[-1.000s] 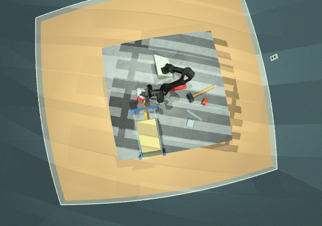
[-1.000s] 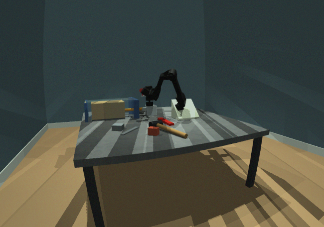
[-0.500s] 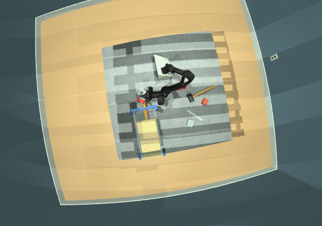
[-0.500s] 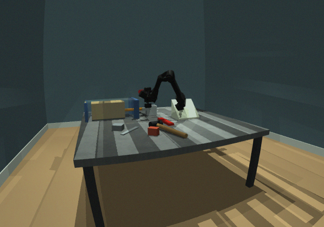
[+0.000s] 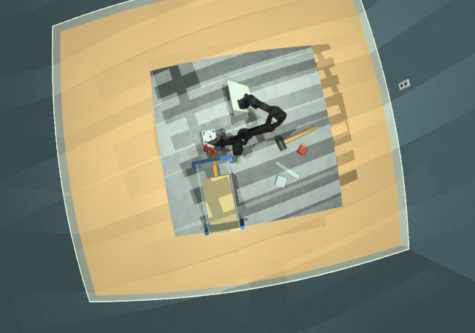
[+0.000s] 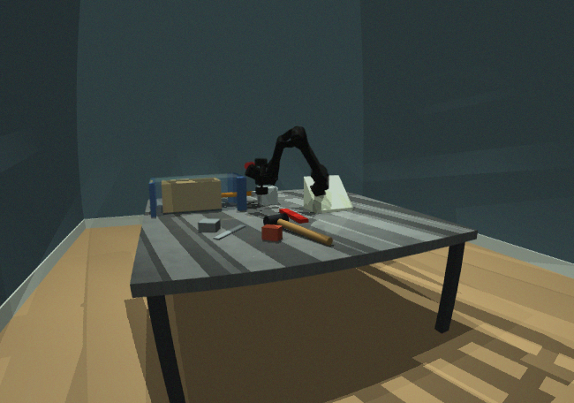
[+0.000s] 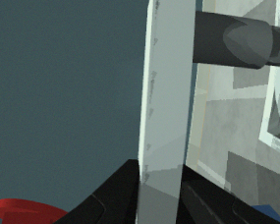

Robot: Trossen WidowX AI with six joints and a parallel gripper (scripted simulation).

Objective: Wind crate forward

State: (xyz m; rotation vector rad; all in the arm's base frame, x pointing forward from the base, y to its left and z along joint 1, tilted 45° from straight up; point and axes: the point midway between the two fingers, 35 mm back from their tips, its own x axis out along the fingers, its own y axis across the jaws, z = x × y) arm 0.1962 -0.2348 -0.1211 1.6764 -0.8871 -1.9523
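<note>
My gripper tip is now 50 mm short of the red spool-shaped handle grip, 10 mm to the right of it and 40 mm below it. Also, from my gripper tip: clear-panelled cubby: 350 mm ahead, 30 mm to the right, 40 mm below; winch handle: 10 mm ahead, 10 mm to the left, 10 mm above; grey winch: 60 mm behind, 10 mm to the left, 120 mm below.
</note>
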